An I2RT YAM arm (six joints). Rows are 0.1 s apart.
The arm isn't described. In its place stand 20 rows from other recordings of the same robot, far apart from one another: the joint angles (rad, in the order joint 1, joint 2, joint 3, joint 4, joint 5, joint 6), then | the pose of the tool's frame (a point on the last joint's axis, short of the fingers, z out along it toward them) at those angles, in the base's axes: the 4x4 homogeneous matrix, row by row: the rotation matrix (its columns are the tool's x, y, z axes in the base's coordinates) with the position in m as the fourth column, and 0 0 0 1 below.
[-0.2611 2.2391 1.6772 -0.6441 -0.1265 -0.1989] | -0.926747, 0.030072, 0.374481, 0.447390; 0.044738, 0.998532, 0.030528, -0.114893; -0.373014, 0.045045, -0.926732, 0.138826; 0, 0, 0, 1
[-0.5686 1.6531 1.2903 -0.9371 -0.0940 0.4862] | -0.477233, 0.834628, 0.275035, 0.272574; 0.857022, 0.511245, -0.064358, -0.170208; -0.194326, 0.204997, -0.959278, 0.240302; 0, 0, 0, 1
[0.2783 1.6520 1.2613 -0.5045 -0.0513 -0.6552] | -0.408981, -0.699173, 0.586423, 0.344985; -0.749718, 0.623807, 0.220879, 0.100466; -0.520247, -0.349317, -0.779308, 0.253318; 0, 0, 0, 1
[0.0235 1.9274 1.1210 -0.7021 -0.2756 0.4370] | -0.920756, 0.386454, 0.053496, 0.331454; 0.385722, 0.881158, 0.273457, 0.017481; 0.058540, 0.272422, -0.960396, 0.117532; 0, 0, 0, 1
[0.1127 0.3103 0.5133 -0.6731 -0.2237 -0.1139] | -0.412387, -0.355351, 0.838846, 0.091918; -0.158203, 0.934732, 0.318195, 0.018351; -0.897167, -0.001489, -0.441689, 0.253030; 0, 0, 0, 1
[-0.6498 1.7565 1.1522 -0.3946 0.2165 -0.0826] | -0.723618, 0.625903, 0.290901, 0.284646; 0.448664, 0.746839, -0.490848, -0.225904; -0.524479, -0.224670, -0.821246, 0.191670; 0, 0, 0, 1
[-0.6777 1.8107 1.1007 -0.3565 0.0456 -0.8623] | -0.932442, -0.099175, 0.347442, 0.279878; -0.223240, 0.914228, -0.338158, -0.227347; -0.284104, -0.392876, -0.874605, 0.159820; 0, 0, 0, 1
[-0.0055 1.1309 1.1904 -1.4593 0.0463 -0.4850] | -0.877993, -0.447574, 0.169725, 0.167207; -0.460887, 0.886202, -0.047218, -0.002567; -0.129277, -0.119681, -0.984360, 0.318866; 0, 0, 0, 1
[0.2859 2.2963 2.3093 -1.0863 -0.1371 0.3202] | -0.907887, -0.059196, 0.415015, 0.470187; 0.058119, 0.962647, 0.264448, 0.143285; -0.415167, 0.264209, -0.870534, 0.278176; 0, 0, 0, 1
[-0.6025 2.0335 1.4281 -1.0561 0.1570 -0.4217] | -0.972981, 0.164197, -0.162320, 0.296388; 0.178554, 0.980824, -0.078125, -0.210615; 0.146379, -0.104997, -0.983641, 0.150938; 0, 0, 0, 1
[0.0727 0.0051 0.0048 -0.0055 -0.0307 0.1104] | -0.017121, -0.101950, 0.994642, 0.110229; 0.109169, 0.988650, 0.103215, 0.009124; -0.993876, 0.110351, -0.005797, 0.174139; 0, 0, 0, 1
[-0.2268 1.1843 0.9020 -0.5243 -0.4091 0.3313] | -0.685330, 0.170284, 0.708044, 0.243184; 0.464428, 0.851093, 0.244843, -0.041586; -0.560918, 0.496634, -0.662364, 0.270401; 0, 0, 0, 1
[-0.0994 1.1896 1.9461 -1.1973 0.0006 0.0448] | -0.419663, 0.118690, 0.899887, 0.157116; 0.086860, 0.992115, -0.090347, -0.015690; -0.903515, 0.040248, -0.426663, 0.523586; 0, 0, 0, 1
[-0.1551 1.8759 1.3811 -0.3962 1.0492 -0.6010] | -0.981754, 0.073136, 0.175530, 0.391497; -0.131673, 0.404512, -0.905004, -0.092454; -0.137193, -0.911604, -0.387501, 0.230429; 0, 0, 0, 1
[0.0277 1.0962 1.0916 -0.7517 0.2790 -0.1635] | -0.705083, 0.059641, 0.706612, 0.223535; -0.176074, 0.950527, -0.255922, -0.003614; -0.686918, -0.304862, -0.659699, 0.332930; 0, 0, 0, 1
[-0.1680 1.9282 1.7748 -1.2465 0.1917 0.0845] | -0.951542, 0.277393, 0.132742, 0.375663; 0.245417, 0.945102, -0.215762, -0.070591; -0.185305, -0.172729, -0.967381, 0.275318; 0, 0, 0, 1
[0.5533 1.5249 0.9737 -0.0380 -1.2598 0.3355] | -0.721081, -0.632042, -0.283838, 0.253256; -0.326960, -0.050765, 0.943674, 0.196261; -0.610851, 0.773269, -0.170047, 0.252854; 0, 0, 0, 1
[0.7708 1.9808 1.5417 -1.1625 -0.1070 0.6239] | -0.985247, -0.141422, -0.096373, 0.262148; -0.147162, 0.987567, 0.055275, 0.259904; 0.087358, 0.068642, -0.993809, 0.196429; 0, 0, 0, 1
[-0.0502 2.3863 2.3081 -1.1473 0.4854 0.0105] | -0.937616, 0.211960, 0.275589, 0.495394; 0.056407, 0.874906, -0.480997, -0.041520; -0.343067, -0.435445, -0.832282, 0.235890; 0, 0, 0, 1
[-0.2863 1.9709 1.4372 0.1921 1.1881 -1.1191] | -0.989540, 0.122893, 0.075549, 0.419029; -0.058919, 0.133734, -0.989264, -0.157783; -0.131677, -0.983368, -0.125095, 0.254427; 0, 0, 0, 1
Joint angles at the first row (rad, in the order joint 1, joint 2, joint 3, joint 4, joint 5, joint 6):
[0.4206, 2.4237, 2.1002, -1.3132, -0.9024, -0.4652]
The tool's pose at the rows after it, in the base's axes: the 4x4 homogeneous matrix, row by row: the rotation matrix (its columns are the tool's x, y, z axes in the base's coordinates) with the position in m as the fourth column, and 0 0 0 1 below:
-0.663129, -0.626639, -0.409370, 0.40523; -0.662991, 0.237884, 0.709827, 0.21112; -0.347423, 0.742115, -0.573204, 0.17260; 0, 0, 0, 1
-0.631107, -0.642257, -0.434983, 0.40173; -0.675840, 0.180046, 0.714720, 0.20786; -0.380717, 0.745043, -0.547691, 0.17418; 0, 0, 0, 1
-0.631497, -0.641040, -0.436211, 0.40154; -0.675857, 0.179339, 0.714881, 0.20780; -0.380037, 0.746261, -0.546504, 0.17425; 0, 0, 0, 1
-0.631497, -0.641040, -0.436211, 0.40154; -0.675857, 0.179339, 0.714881, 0.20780; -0.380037, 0.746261, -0.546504, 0.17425; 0, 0, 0, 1
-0.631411, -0.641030, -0.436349, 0.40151; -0.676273, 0.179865, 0.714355, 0.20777; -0.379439, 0.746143, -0.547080, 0.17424; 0, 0, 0, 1
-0.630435, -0.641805, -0.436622, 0.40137; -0.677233, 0.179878, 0.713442, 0.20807; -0.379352, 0.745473, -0.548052, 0.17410; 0, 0, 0, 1
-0.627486, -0.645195, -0.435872, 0.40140; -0.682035, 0.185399, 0.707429, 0.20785; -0.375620, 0.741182, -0.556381, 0.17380; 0, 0, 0, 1
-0.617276, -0.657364, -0.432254, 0.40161; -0.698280, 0.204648, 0.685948, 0.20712; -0.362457, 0.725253, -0.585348, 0.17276; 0, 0, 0, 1
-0.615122, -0.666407, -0.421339, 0.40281; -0.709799, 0.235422, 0.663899, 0.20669; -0.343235, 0.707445, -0.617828, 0.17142; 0, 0, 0, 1
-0.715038, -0.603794, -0.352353, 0.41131; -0.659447, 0.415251, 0.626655, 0.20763; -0.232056, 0.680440, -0.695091, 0.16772; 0, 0, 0, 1
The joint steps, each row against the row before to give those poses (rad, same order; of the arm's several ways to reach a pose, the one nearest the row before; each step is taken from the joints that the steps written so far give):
[-0.0038, 0.0000, 0.0000, -0.0847, -0.0500, -0.1568]
[-0.0046, 0.0000, 0.0000, -0.0515, -0.0251, -0.0927]
[0.0000, 0.0000, 0.0000, -0.0023, -0.0012, -0.0012]
[0.0000, 0.0000, 0.0000, 0.0000, 0.0000, 0.0000]
[0.0000, 0.0000, 0.0001, -0.0004, 0.0008, 0.0000]
[0.0008, 0.0000, -0.0005, 0.0008, 0.0011, 0.0001]
[-0.0001, 0.0000, 0.0000, 0.0000, 0.0103, 0.0000]
[0.0000, 0.0000, 0.0001, 0.0011, 0.0363, 0.0007]
[0.0000, 0.0000, 0.0000, 0.0122, 0.0400, 0.0195]
[-0.0007, 0.0000, -0.0001, 0.0881, 0.0931, 0.2235]

